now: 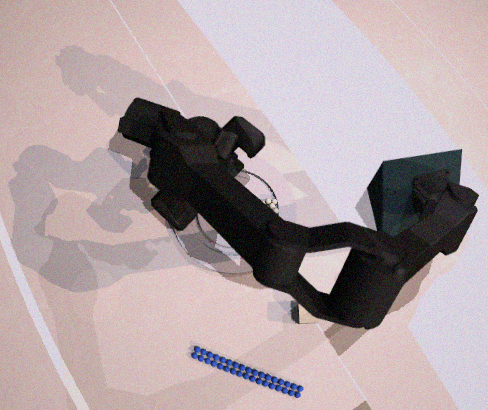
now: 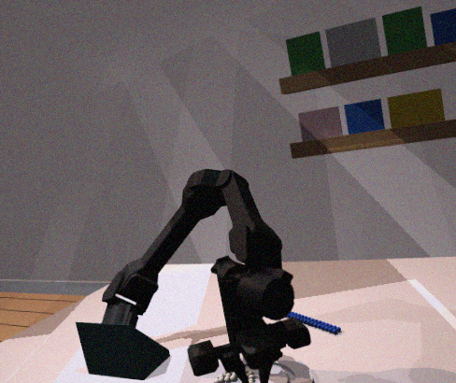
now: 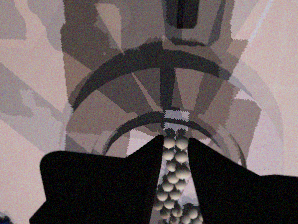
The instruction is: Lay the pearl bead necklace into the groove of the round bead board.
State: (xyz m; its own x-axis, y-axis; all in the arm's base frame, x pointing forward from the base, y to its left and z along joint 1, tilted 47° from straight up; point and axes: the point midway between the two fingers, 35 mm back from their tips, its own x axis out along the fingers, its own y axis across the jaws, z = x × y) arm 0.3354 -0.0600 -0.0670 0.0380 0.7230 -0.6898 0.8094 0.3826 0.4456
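Right now my gripper tip is 2 cm past the round bead board, 4 cm to the right of it and 1 cm above it. From my gripper tip the other things lie so: small beige cube 10 cm behind, 23 cm to the left; grey block 9 cm ahead, 13 cm to the right, 1 cm below.
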